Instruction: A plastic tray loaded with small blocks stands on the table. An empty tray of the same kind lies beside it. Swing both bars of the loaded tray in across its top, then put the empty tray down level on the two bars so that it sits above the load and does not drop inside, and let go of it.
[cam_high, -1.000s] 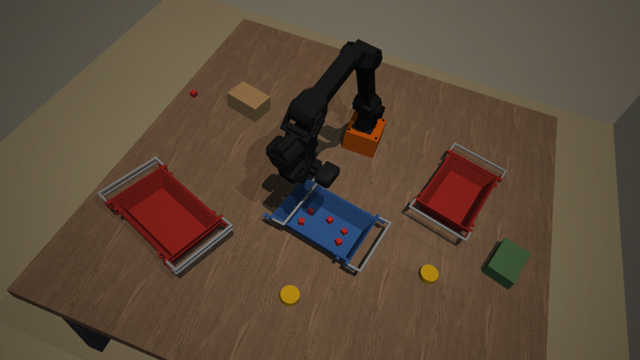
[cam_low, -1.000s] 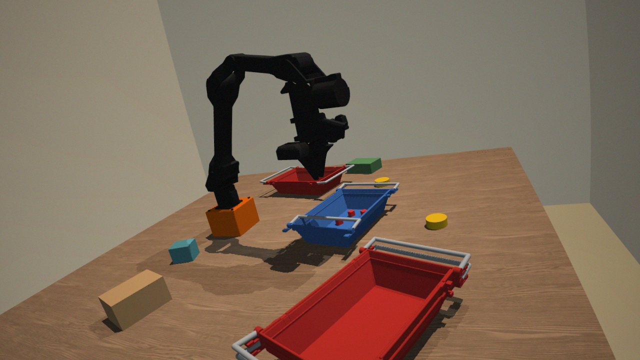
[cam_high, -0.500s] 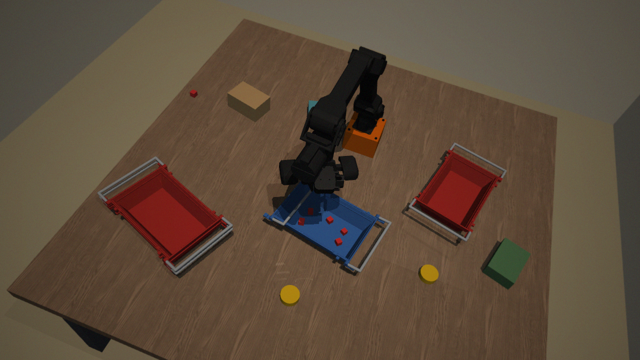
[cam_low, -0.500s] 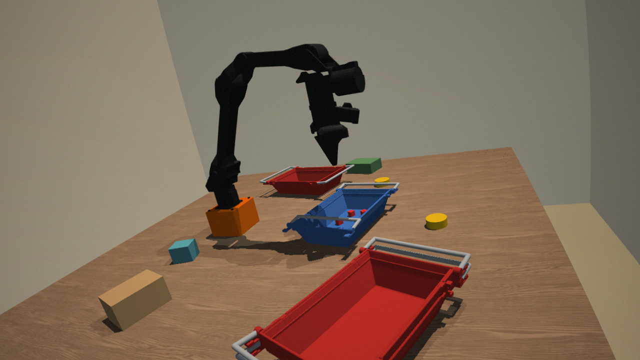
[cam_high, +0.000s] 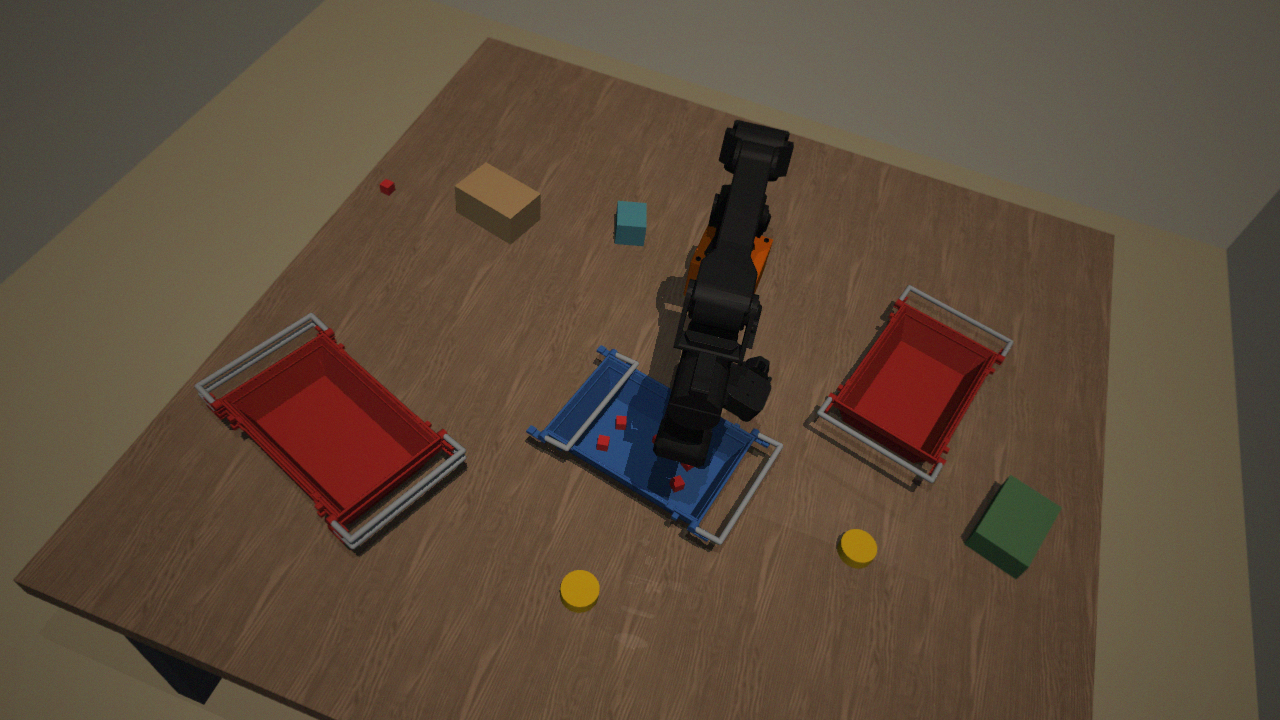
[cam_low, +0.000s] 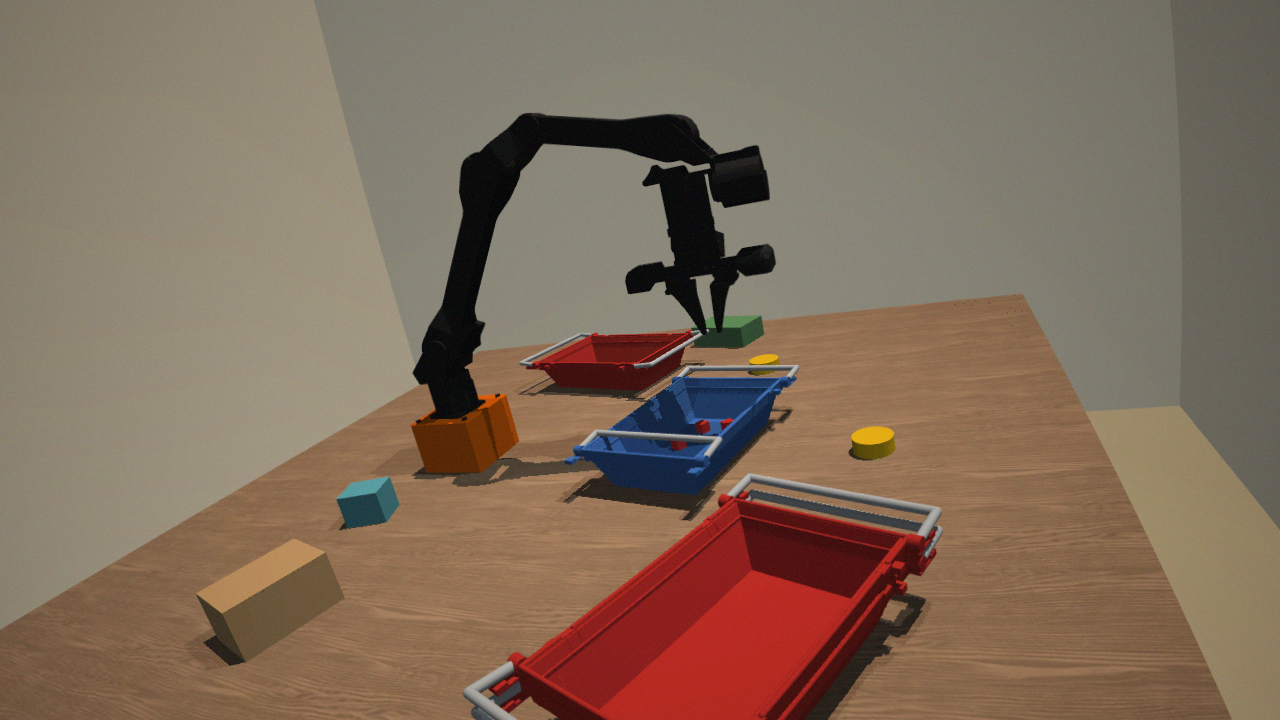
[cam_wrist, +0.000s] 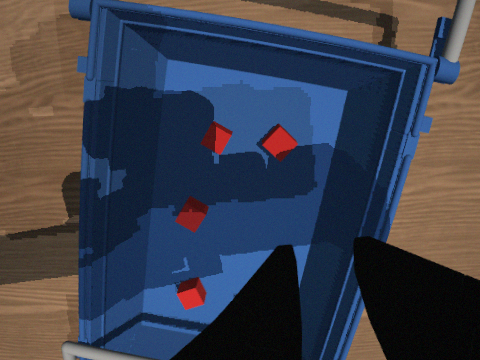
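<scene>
Now: gripper tip 330 mm past the red tray, 260 mm to the right of it and 100 mm above it. Round my gripper tip: teal cube: 430 mm behind, 270 mm to the right, 120 mm below; green box: 170 mm behind, 450 mm to the left, 130 mm below; tan box: 340 mm behind, 490 mm to the right, 120 mm below.
</scene>
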